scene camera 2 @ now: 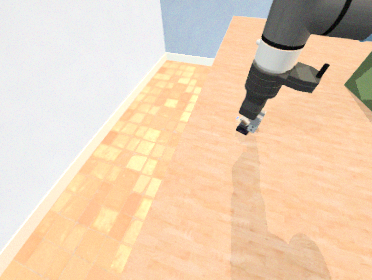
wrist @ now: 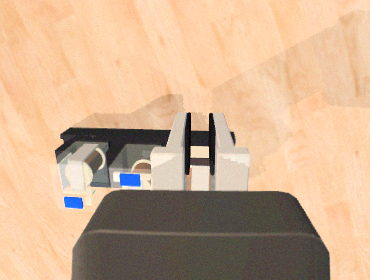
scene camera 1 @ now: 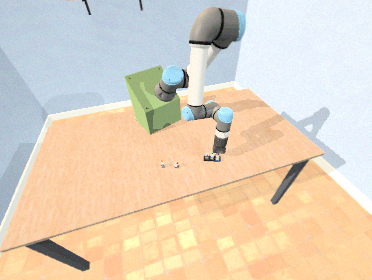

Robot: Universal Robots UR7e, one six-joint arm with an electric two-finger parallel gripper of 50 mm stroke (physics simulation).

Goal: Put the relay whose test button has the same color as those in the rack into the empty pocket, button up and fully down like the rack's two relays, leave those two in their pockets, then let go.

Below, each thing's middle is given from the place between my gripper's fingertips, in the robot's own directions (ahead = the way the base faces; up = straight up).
I see the black rack [wrist: 118, 138] 1 cm ahead of my hand and 4 cm to the right of it.
